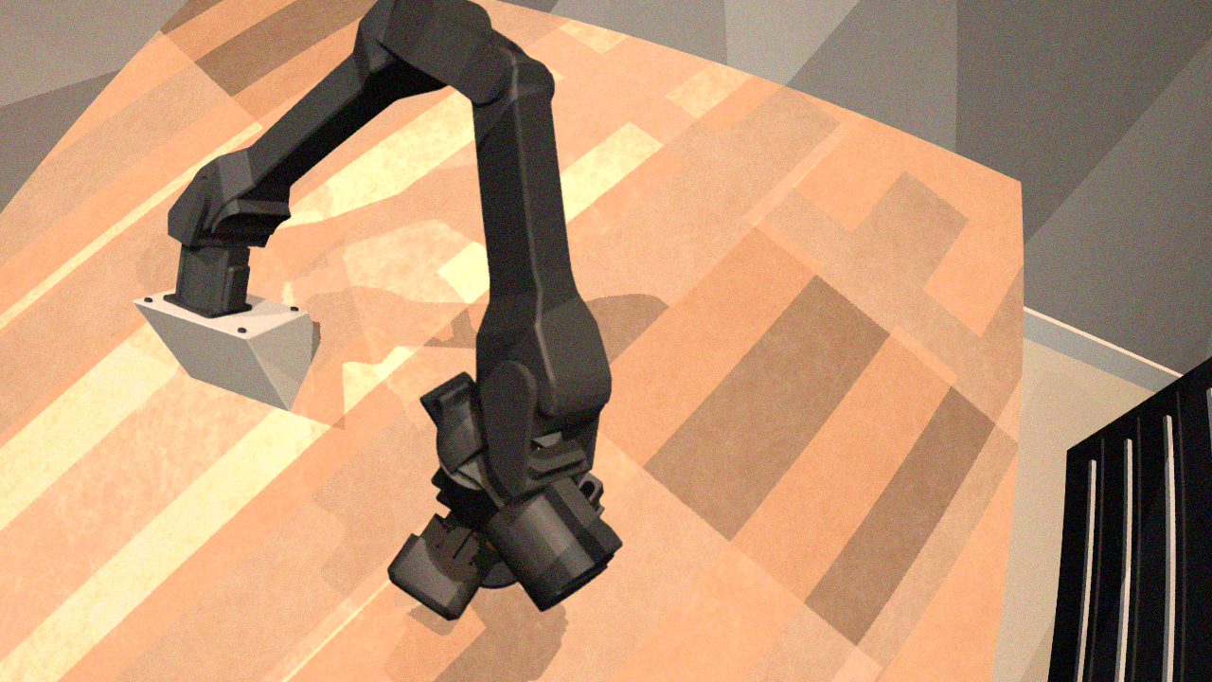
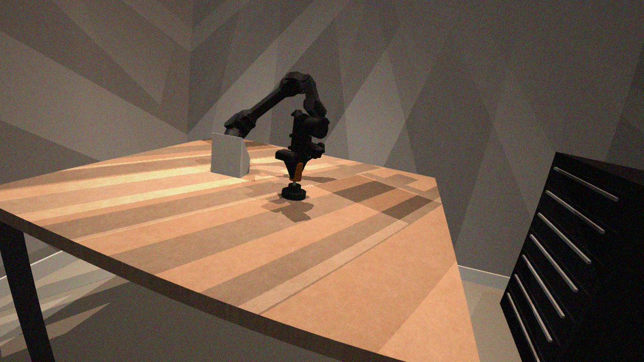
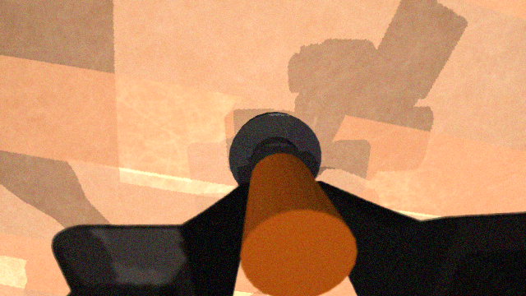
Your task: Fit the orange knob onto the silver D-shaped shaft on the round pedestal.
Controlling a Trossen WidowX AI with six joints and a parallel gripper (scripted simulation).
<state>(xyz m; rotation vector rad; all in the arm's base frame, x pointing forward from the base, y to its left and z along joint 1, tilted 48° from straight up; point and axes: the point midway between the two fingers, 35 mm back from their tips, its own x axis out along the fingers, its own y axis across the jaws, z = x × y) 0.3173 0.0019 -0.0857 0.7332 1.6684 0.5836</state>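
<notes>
My gripper tip is now 40 mm above the round pedestal. From my gripper tip the other things lie so: orange knob: 30 mm above.
</notes>
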